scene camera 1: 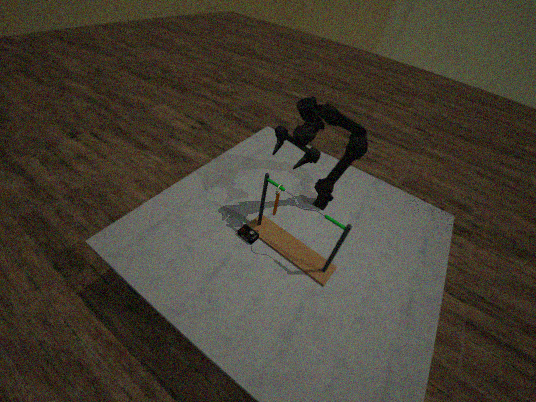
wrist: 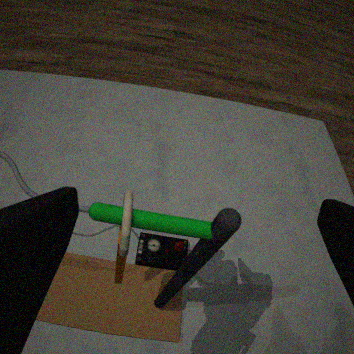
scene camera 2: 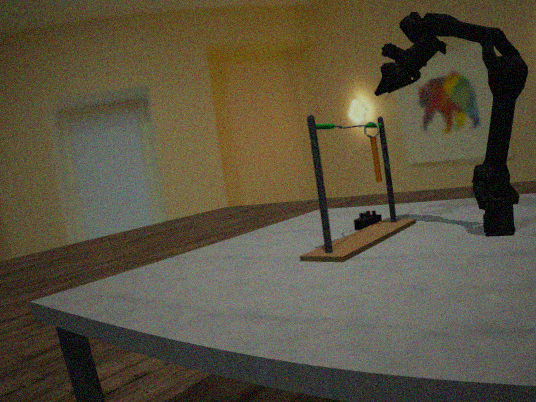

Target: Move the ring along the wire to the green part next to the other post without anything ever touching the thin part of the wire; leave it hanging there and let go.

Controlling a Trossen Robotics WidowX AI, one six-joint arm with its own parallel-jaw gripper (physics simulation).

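Frame: origin at the arm's base, x right, y ahead, z up, level; millimetres.
Seen in the pictures: gripper, fingertip midpoint: [scene camera 1: 282, 161] [wrist: 202, 206] [scene camera 2: 381, 93]; arm's base at its link origin: [scene camera 1: 320, 204] [scene camera 2: 500, 232].
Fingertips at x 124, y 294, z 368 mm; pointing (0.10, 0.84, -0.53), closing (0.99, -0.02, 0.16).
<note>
Pixels of each thing's top centre, then the offset from my fingertips to it. "spot": a spot on its surface instead. Level surfaces: height alone.
- pale ring at its top centre: [wrist: 125, 207] [scene camera 2: 370, 121] [scene camera 1: 280, 184] dx -26, dy +35, dz -72 mm
- green part at a spot on its surface: [wrist: 170, 223] [scene camera 1: 274, 181] spot: dx +3, dy +30, dz -78 mm
- thin wire at a spot on its surface: [scene camera 2: 350, 127] spot: dx -108, dy +59, dz -85 mm
- wooden base at its top centre: [wrist: 46, 283] [scene camera 2: 365, 235] [scene camera 1: 289, 246] dx -135, dy +43, dz -356 mm
- black box at its top centre: [wrist: 164, 246] [scene camera 2: 367, 212] [scene camera 1: 248, 230] dx +38, dy +110, dz -323 mm
- pale table at its surface level: dz -368 mm
The pale ring [scene camera 1: 278, 192] [scene camera 2: 365, 131] [wrist: 127, 225] hangs around the green part [scene camera 1: 272, 183] [wrist: 170, 223] beside the post [scene camera 1: 263, 200] [scene camera 2: 387, 170] [wrist: 190, 265] nearer the black box. Its orange handle [scene camera 1: 276, 204] [scene camera 2: 376, 160] [wrist: 120, 267] hangs down. The other green part [scene camera 1: 336, 222] [scene camera 2: 325, 126] is at the other post [scene camera 1: 337, 248] [scene camera 2: 320, 185] and bears no ring. The thin wire [scene camera 2: 350, 127] runs between the green parts. My gripper [scene camera 1: 284, 160] [wrist: 202, 206] is open and empty, above the ring's end of the wire, apart from ring and handle.
Both posts stand on a wooden base [scene camera 1: 295, 245] [scene camera 2: 360, 242] [wrist: 110, 300]. A black box [scene camera 1: 248, 234] [scene camera 2: 367, 220] [wrist: 162, 251] with a thin cable lies beside the base on the pale table [scene camera 1: 200, 300] [scene camera 2: 225, 300] [wrist: 100, 125]. The arm stands on the side of the base opposite the box.
</note>
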